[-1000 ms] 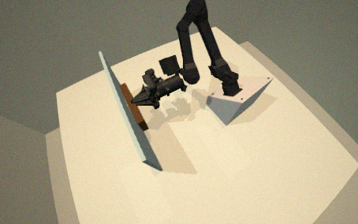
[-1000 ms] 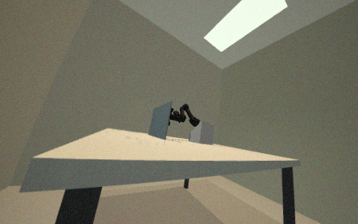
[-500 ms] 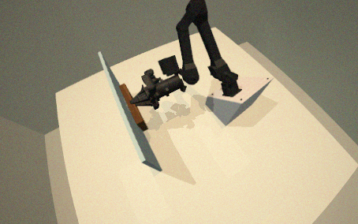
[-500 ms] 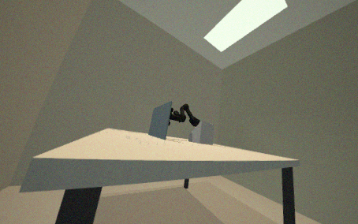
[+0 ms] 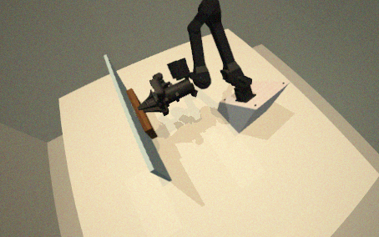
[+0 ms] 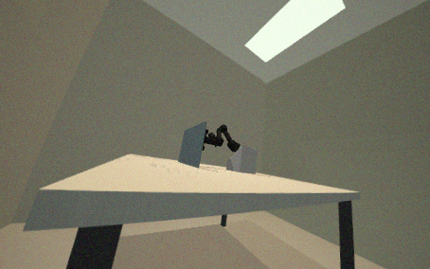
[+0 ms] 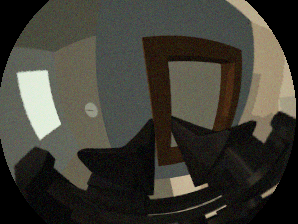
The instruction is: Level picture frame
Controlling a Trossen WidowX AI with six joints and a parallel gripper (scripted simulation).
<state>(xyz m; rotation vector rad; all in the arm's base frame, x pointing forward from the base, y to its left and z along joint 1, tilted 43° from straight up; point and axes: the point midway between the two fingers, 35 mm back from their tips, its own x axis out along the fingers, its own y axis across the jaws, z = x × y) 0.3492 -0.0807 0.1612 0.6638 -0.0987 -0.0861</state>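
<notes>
Right now the brown wooden picture frame is 50 mm below my gripper tip, 10 mm to the right of it and 10 mm ahead of it. Also, from my gripper tip: pale blue wall panel: 70 mm below, 20 mm ahead, 10 mm to the right.
</notes>
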